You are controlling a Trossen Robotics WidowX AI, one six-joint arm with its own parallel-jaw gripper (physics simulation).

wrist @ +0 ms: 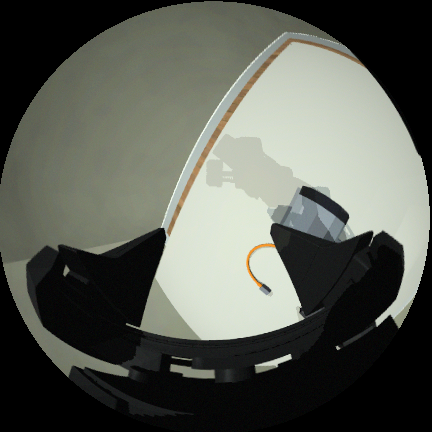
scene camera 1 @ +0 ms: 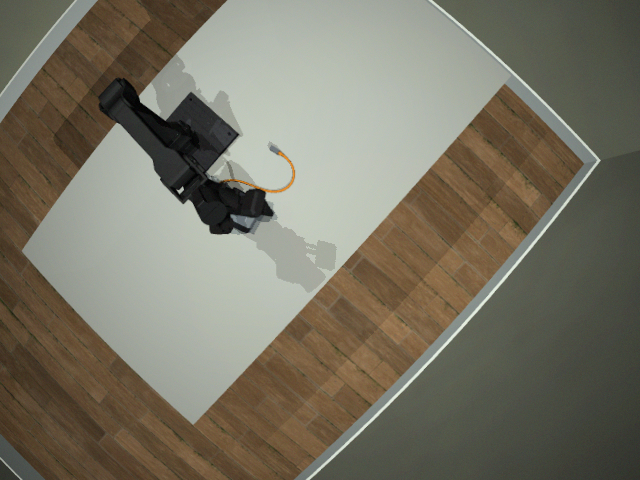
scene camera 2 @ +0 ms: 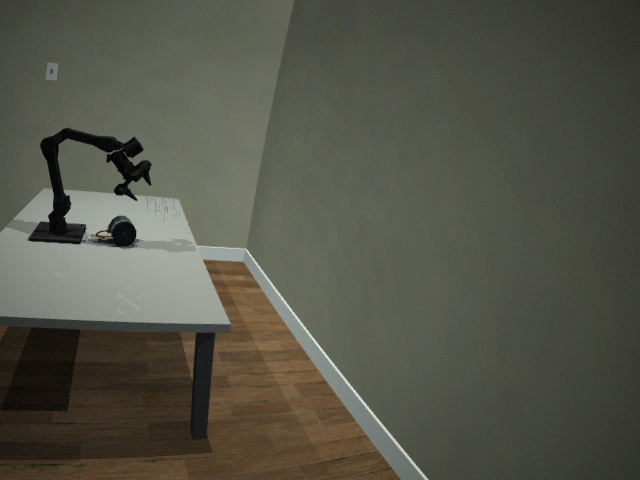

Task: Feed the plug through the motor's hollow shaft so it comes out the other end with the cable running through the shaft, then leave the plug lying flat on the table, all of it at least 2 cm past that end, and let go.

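Seen in the pictures: gripper, fingertip midpoint: (wrist: 218, 231) (scene camera 2: 143, 192); arm's base, origin of the base link: (scene camera 1: 186, 141) (scene camera 2: 57, 232).
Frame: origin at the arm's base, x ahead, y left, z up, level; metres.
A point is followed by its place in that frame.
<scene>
The grey plug (scene camera 1: 273, 147) @[x 0.215, y 0.177, z -0.002 m] (wrist: 266, 290) @[x 0.217, y 0.169, z -0.003 m] lies on the table outside the motor. Its orange cable (scene camera 1: 293, 173) @[x 0.314, y 0.163, z -0.010 m] (scene camera 2: 101, 234) @[x 0.193, y 0.012, z -0.007 m] (wrist: 248, 262) @[x 0.312, y 0.164, z -0.011 m] curves back beside the motor; the far end is hidden by the arm in scene camera 1 and by a finger in the wrist view. The motor (scene camera 1: 249, 222) @[x 0.334, y -0.026, z 0.059 m] (scene camera 2: 123, 230) @[x 0.293, y -0.071, z 0.053 m] (wrist: 320, 215) @[x 0.299, y -0.041, z 0.086 m], a clear cylinder with black ends, lies on its side, partly covered by the arm and a finger. Its bore cannot be made out. My gripper (scene camera 2: 143, 191) @[x 0.362, y 0.025, z 0.192 m] (wrist: 218, 231) @[x 0.362, y 0.025, z 0.192 m] is open and empty, well above the table and motor, apart from the plug.
The white table (scene camera 1: 361, 103) @[x 0.305, y 0.465, z -0.016 m] (scene camera 2: 77, 289) @[x 0.177, y -0.493, z -0.016 m] (wrist: 320, 100) @[x 0.426, y -0.296, z -0.016 m] carries the arm's dark base plate (scene camera 1: 219, 131) @[x 0.058, y 0.096, z 0.002 m] (scene camera 2: 41, 233) @[x -0.061, y -0.033, z -0.001 m], near the cable. The arm's shadow falls across the table beyond the motor. Brown floor and grey walls surround the table.
</scene>
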